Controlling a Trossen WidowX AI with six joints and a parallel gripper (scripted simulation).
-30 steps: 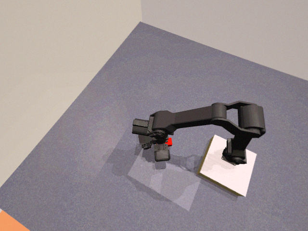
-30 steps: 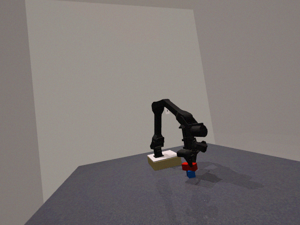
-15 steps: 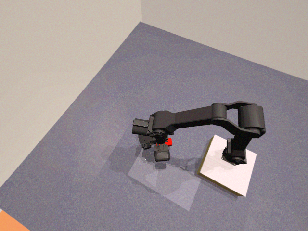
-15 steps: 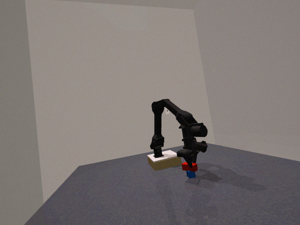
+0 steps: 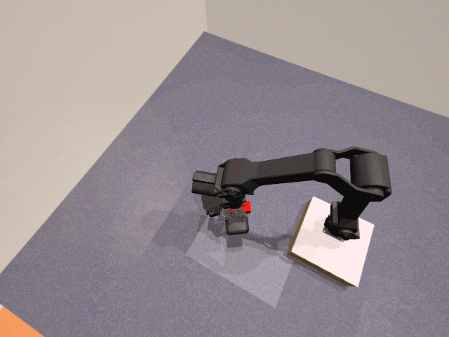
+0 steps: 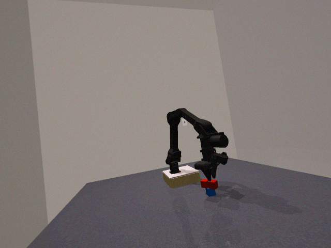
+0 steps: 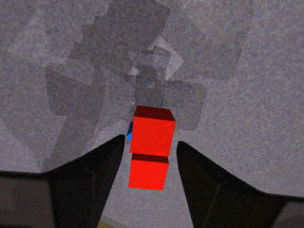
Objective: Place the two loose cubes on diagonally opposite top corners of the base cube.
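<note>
Right now the blue cube is 50 mm below my gripper tip, 10 mm to the right of it and 10 mm behind it.
</note>
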